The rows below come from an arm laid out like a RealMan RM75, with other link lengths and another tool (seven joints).
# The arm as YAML. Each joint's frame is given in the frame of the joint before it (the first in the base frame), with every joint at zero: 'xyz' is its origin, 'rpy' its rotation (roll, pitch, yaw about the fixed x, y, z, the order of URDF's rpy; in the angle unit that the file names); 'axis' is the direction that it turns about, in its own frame. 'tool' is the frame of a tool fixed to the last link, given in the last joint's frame.
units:
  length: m
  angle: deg
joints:
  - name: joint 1
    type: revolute
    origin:
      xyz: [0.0, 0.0, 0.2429]
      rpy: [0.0, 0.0, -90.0]
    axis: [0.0, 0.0, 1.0]
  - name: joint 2
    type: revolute
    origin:
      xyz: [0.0, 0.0, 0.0]
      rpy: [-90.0, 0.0, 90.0]
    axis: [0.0, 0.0, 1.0]
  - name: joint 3
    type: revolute
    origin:
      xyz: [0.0, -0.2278, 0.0]
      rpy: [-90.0, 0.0, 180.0]
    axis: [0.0, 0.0, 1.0]
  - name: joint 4
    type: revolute
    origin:
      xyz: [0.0, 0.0, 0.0]
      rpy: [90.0, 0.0, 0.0]
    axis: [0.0, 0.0, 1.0]
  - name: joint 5
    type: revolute
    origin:
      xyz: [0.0, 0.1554, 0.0]
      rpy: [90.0, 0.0, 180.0]
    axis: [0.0, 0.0, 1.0]
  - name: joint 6
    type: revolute
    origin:
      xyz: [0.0, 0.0, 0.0]
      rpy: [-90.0, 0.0, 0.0]
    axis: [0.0, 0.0, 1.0]
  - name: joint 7
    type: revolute
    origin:
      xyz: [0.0, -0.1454, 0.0]
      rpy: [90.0, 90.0, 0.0]
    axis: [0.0, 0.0, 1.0]
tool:
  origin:
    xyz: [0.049, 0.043, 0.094]
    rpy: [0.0, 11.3, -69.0]
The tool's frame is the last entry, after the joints.
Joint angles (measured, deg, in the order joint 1, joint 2, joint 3, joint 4, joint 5, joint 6, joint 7), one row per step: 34.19 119.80 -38.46 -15.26 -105.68 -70.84 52.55; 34.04 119.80 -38.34 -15.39 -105.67 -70.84 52.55; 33.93 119.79 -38.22 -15.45 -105.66 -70.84 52.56; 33.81 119.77 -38.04 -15.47 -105.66 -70.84 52.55; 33.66 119.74 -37.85 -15.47 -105.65 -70.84 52.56; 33.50 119.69 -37.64 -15.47 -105.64 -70.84 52.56; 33.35 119.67 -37.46 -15.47 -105.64 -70.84 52.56; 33.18 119.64 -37.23 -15.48 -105.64 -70.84 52.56; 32.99 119.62 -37.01 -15.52 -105.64 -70.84 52.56; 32.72 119.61 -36.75 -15.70 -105.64 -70.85 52.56; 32.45 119.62 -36.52 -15.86 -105.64 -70.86 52.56; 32.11 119.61 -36.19 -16.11 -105.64 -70.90 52.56; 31.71 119.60 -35.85 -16.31 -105.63 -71.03 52.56; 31.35 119.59 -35.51 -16.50 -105.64 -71.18 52.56; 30.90 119.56 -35.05 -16.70 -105.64 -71.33 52.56
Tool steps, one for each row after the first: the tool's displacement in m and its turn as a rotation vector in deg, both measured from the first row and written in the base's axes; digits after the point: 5 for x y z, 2 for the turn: 0.00091 0.00015 0.00081 0.18 0.00 -0.14; 0.00165 0.00023 0.00143 0.32 0.04 -0.29; 0.00254 0.00028 0.00211 0.48 0.09 -0.48; 0.00368 0.00020 0.00282 0.64 0.17 -0.74; 0.00499 0.00019 0.00373 0.82 0.24 -1.00; 0.00609 0.00002 0.00433 0.96 0.30 -1.24; 0.00738 -0.00006 0.00517 1.15 0.38 -1.52; 0.00874 -0.00018 0.00604 1.35 0.45 -1.80; 0.01051 -0.00012 0.00746 1.67 0.48 -2.10; 0.01217 -0.00027 0.00860 1.94 0.52 -2.39; 0.01430 -0.00020 0.01047 2.34 0.57 -2.74; 0.01646 -0.00067 0.01215 2.69 0.70 -3.12; 0.01833 -0.00110 0.01373 3.01 0.84 -3.46; 0.02093 -0.00158 0.01585 3.45 1.01 -3.94
